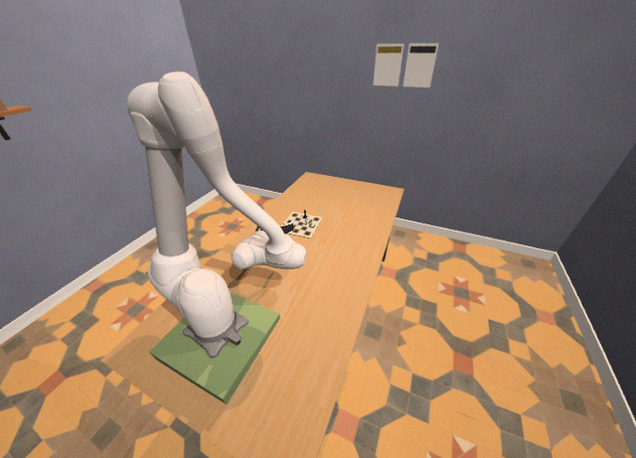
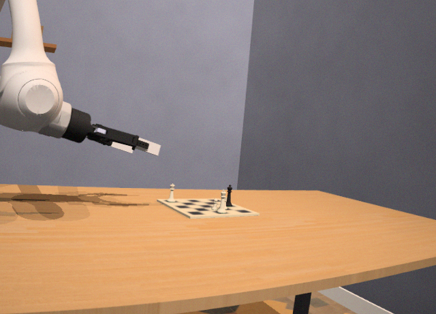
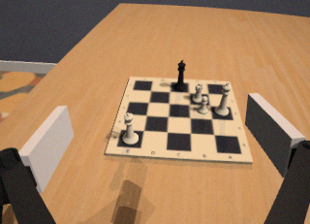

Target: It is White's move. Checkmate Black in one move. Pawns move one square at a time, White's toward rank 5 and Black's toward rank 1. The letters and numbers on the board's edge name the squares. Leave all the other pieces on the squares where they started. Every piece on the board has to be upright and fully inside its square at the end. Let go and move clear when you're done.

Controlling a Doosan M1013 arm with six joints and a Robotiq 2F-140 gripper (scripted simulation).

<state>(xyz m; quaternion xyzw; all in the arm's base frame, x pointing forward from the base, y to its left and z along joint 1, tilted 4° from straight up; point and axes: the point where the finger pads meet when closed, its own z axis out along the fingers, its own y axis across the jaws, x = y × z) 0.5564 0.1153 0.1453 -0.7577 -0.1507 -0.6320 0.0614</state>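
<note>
My hand is 200 mm short of the small chessboard, 20 mm to the right of it and 160 mm above it. Also, from my hand: tall white piece 220 mm ahead, 60 mm to the right, 120 mm below; black king 270 mm ahead, 30 mm to the left, 120 mm below; white pawn 210 mm ahead, 20 mm to the right, 140 mm below.
</note>
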